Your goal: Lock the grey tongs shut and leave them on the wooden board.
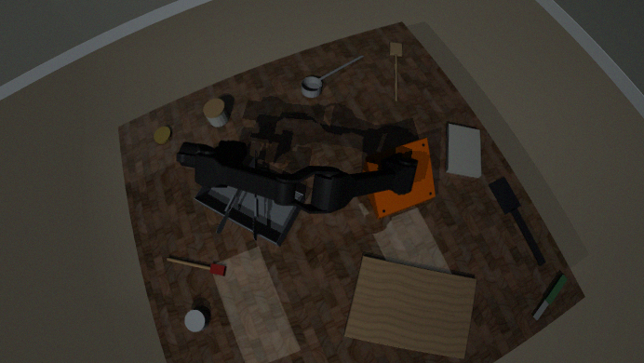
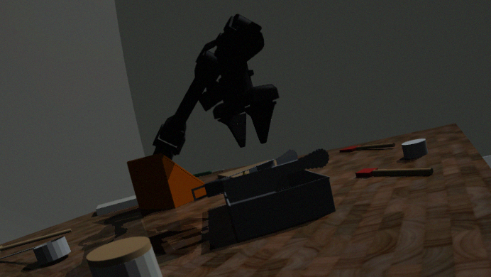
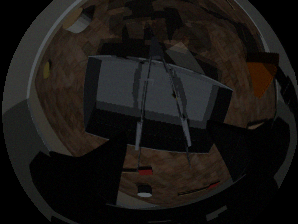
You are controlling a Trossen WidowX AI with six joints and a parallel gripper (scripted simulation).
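My gripper tip is 100 mm above the grey roasting tin and 10 mm short of it. From my gripper tip the other things lie so: lidded can 360 mm to the right, 100 mm below, 30 mm ahead; then white cylinder 290 mm to the left, 280 mm ahead, 110 mm below; then wooden board 490 mm to the left, 330 mm behind, 120 mm below.
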